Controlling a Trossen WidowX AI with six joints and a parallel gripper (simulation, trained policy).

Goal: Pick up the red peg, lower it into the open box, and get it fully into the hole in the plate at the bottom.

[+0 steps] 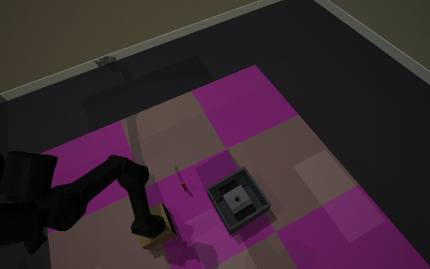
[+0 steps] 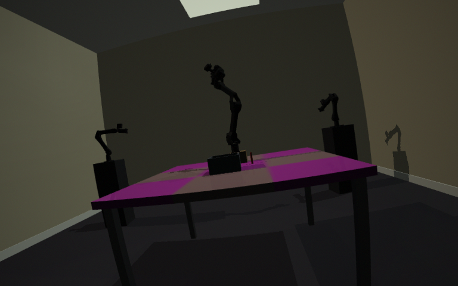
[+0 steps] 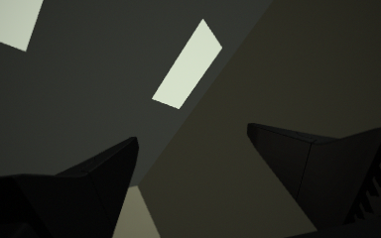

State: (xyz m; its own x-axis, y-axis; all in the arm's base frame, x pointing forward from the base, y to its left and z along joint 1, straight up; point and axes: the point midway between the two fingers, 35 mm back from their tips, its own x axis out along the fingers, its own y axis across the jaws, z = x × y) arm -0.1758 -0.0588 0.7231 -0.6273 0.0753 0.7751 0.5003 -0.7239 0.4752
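The red peg is 800 mm below my gripper tip, 370 mm ahead of it and 150 mm to the left of it. The rest, counted from my gripper tip: grey plate: 790 mm below, 520 mm ahead, 40 mm to the right; dark box: 810 mm below, 520 mm ahead, 40 mm to the right.
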